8 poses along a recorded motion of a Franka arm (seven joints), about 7.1 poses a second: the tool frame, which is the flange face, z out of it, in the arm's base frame.
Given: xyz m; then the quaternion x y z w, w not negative.
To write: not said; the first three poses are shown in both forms.
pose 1, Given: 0.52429 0.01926 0.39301 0.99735 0.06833 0.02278 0.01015
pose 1, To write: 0.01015 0.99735 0.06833 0.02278 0.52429 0.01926 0.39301
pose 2, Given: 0.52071 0.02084 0.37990 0.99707 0.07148 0.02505 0.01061
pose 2, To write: 0.01061 0.99707 0.07148 0.02505 0.52071 0.02084 0.37990
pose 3, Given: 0.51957 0.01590 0.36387 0.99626 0.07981 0.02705 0.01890
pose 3, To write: 0.01890 0.99626 0.07981 0.02705 0.51957 0.01590 0.36387
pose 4, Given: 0.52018 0.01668 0.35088 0.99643 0.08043 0.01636 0.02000
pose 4, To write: 0.02000 0.99643 0.08043 0.01636 0.52018 0.01668 0.35088
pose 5, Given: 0.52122 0.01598 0.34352 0.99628 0.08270 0.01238 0.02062
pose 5, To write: 0.02062 0.99628 0.08270 0.01238 0.52122 0.01598 0.34352
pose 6, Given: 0.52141 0.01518 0.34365 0.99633 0.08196 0.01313 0.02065
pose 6, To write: 0.02065 0.99633 0.08196 0.01313 0.52141 0.01518 0.34365
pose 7, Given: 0.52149 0.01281 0.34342 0.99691 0.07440 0.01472 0.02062
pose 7, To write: 0.02062 0.99691 0.07440 0.01472 0.52149 0.01281 0.34342
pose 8, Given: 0.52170 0.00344 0.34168 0.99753 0.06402 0.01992 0.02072
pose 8, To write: 0.02072 0.99753 0.06402 0.01992 0.52170 0.00344 0.34168
